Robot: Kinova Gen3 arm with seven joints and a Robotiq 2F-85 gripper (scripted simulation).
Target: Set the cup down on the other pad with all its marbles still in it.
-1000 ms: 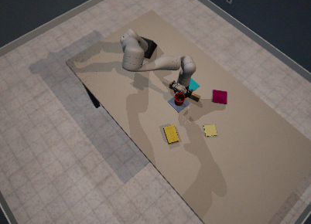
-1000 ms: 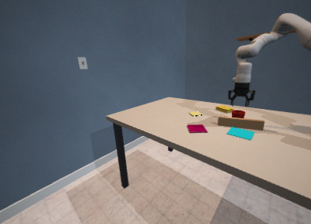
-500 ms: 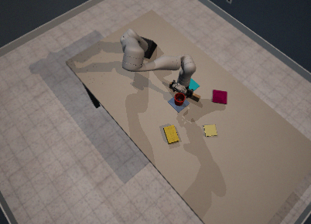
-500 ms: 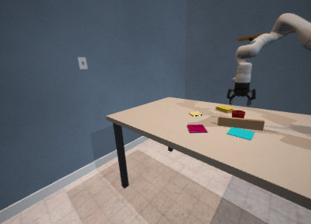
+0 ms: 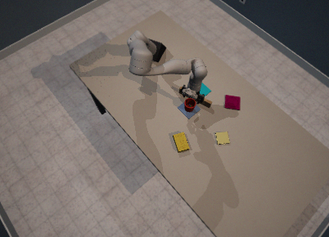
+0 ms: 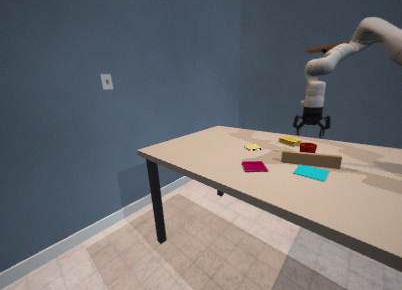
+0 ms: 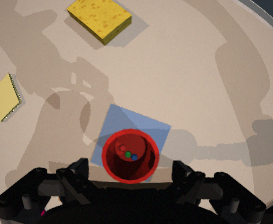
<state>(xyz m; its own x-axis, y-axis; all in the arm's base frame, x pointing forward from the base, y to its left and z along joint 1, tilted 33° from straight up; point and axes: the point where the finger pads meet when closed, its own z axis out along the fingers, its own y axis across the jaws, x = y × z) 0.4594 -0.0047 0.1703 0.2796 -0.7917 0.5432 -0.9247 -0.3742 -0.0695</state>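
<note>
My gripper is now 10 cm above the red cup. From my hand the other things lie so: wooden rail: 2 cm behind, 8 cm to the left, 10 cm below; teal pad: 5 cm behind, 16 cm to the left, 13 cm below; blue pad: 13 cm below.
</note>
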